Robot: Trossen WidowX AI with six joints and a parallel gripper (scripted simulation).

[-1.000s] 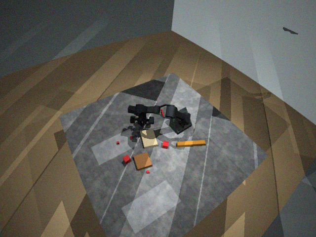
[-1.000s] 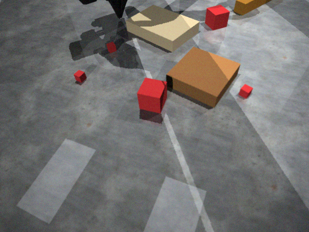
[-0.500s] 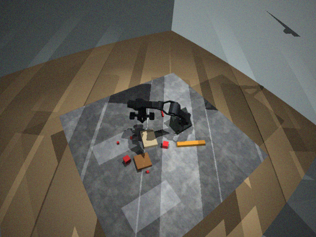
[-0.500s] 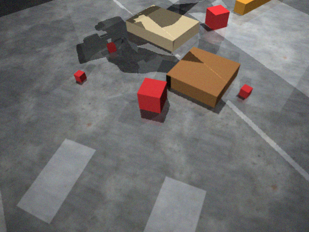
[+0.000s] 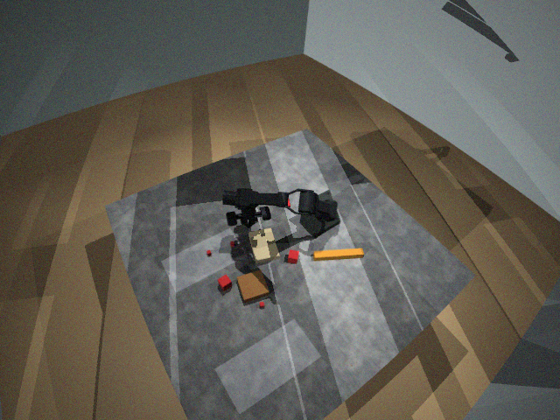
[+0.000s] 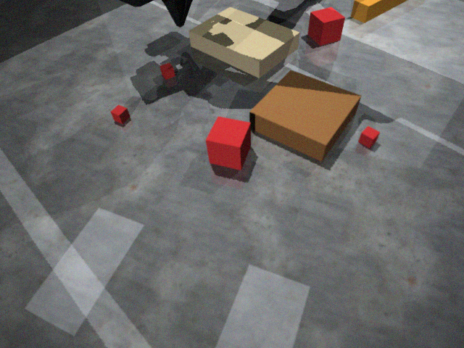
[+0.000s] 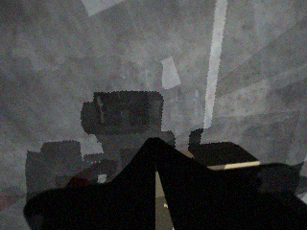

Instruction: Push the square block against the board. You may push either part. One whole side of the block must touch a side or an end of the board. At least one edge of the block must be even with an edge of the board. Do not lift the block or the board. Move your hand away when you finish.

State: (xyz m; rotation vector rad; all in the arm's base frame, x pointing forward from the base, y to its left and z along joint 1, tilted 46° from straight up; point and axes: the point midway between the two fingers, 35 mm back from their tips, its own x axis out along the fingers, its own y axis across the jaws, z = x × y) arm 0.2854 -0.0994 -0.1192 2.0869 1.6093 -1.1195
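The cream rectangular board is 11 cm to the left of my gripper tip and 1 cm below it. The rest, counted from my gripper tip: red stick: 26 cm behind, 3 cm to the right, 2 cm below; then long orange bar: 35 cm to the left, 23 cm behind, 1 cm below; then brown square block: 24 cm to the left, 15 cm ahead, 1 cm below.
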